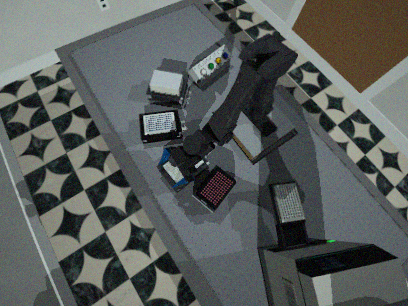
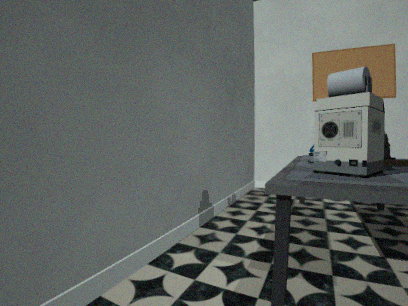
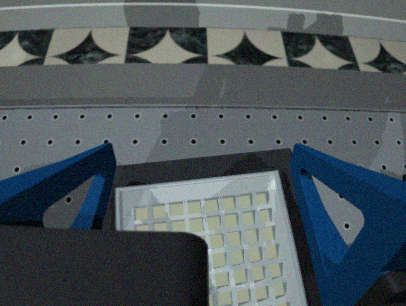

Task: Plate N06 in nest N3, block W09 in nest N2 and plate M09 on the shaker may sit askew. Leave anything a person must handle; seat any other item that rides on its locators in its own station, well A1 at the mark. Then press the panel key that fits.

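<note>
My gripper (image 1: 173, 169) (image 3: 203, 153) is open, and its two blue fingers straddle a white well plate (image 1: 172, 173) (image 3: 244, 231) with pale yellow wells. The plate lies turned askew in its black nest (image 3: 171, 170) near the table's left edge. The fingers stand clear of the plate's sides. A second white well plate (image 1: 159, 122) sits in a black nest further back. A white block-like item (image 1: 166, 82) sits on the dark shaker beyond it. The key panel (image 1: 209, 65) carries a white (image 1: 203, 71), a green (image 1: 210, 65), a yellow (image 1: 218, 60) and a blue (image 1: 224, 55) key. I cannot read any labels.
A plate with red wells (image 1: 217, 188) lies in a nest right of the gripper. A grey well plate (image 1: 288, 201) rests on the drawer of a reader (image 1: 309, 267) at the front right. A tan-edged tray (image 1: 248, 139) lies by the arm's base. The table rim (image 3: 202, 88) is close ahead.
</note>
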